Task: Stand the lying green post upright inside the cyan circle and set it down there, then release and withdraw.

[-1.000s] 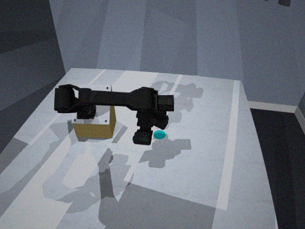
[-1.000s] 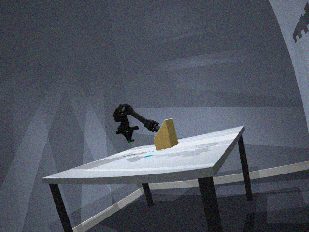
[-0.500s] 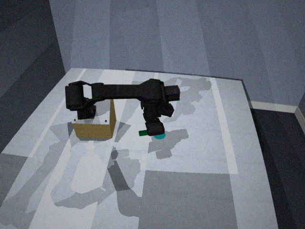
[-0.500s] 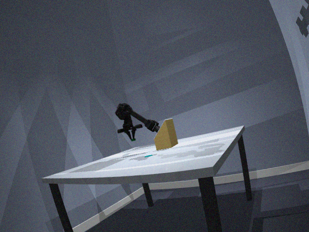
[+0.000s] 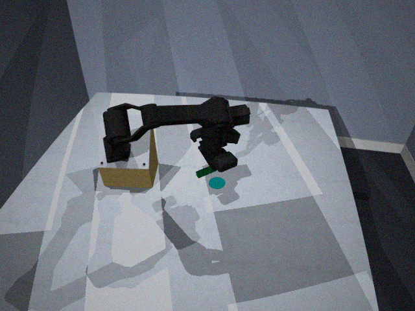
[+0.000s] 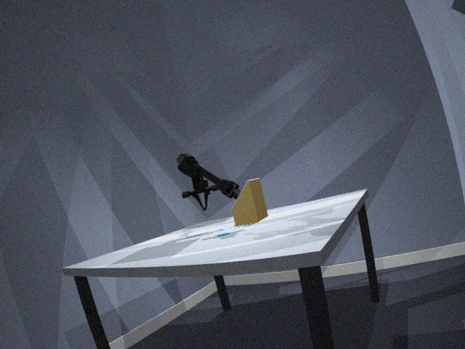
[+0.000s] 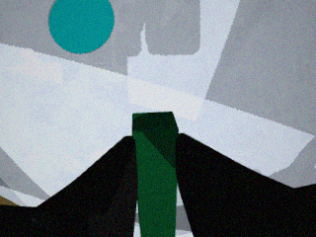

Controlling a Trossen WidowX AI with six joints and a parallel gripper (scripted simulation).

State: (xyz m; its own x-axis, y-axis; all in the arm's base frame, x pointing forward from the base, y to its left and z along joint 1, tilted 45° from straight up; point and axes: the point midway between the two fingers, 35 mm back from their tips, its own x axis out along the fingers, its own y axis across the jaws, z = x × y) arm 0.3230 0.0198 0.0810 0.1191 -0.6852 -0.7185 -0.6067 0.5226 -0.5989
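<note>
My gripper tip is 2 cm past the green post and 1 cm to the left of it. From my gripper tip the other things lie so: cyan circle (1 cm ahead, 7 cm to the left, 14 cm below).
</note>
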